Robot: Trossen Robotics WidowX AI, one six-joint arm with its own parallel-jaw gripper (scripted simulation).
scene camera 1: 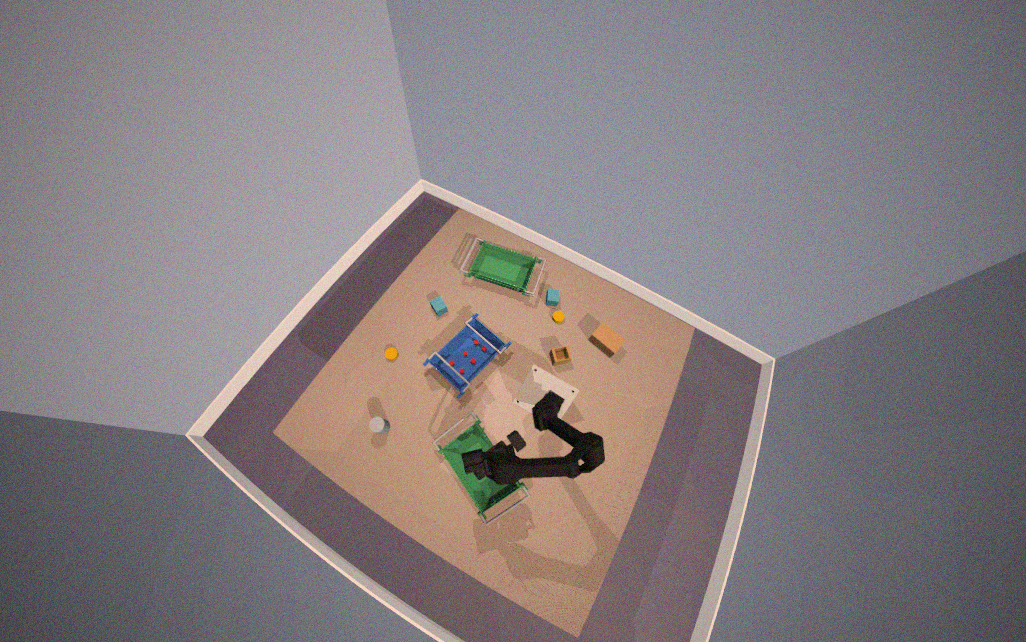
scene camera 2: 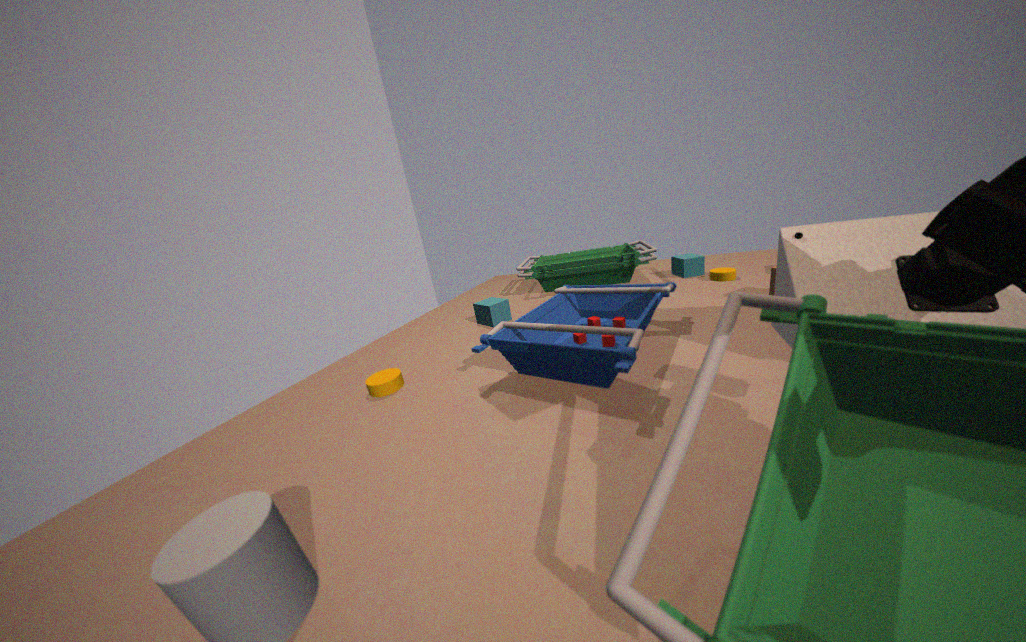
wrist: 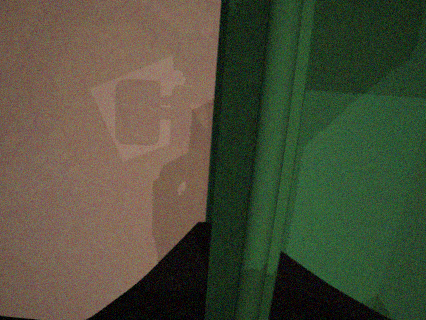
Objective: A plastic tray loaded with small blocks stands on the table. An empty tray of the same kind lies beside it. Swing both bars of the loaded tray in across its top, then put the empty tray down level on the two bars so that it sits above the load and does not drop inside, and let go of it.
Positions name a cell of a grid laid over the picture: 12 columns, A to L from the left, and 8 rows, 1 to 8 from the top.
A green tray shows in scene camera 1 (F7), in scene camera 2 (K7) and in the wrist view (I4).
